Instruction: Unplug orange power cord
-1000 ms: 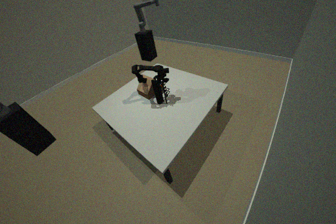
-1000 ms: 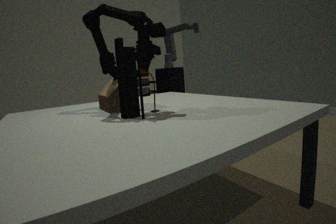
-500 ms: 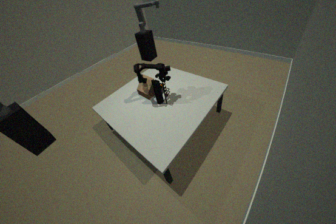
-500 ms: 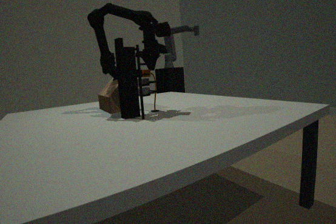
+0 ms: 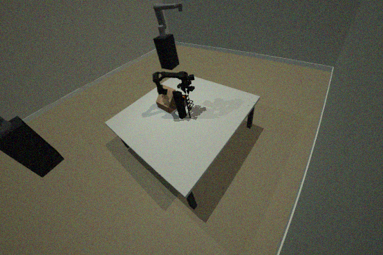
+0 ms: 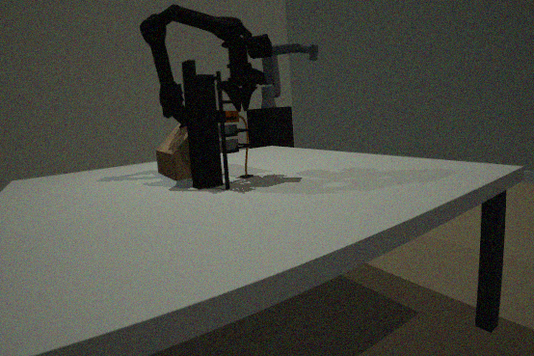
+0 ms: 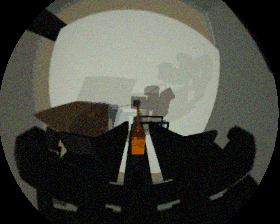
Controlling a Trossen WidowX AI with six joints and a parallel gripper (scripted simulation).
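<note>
Now: gripper tip 6 cm to the left of the orange plug. From my gripper tip the other things lie so: black power strip (15 cm to the right, 5 cm below).
</note>
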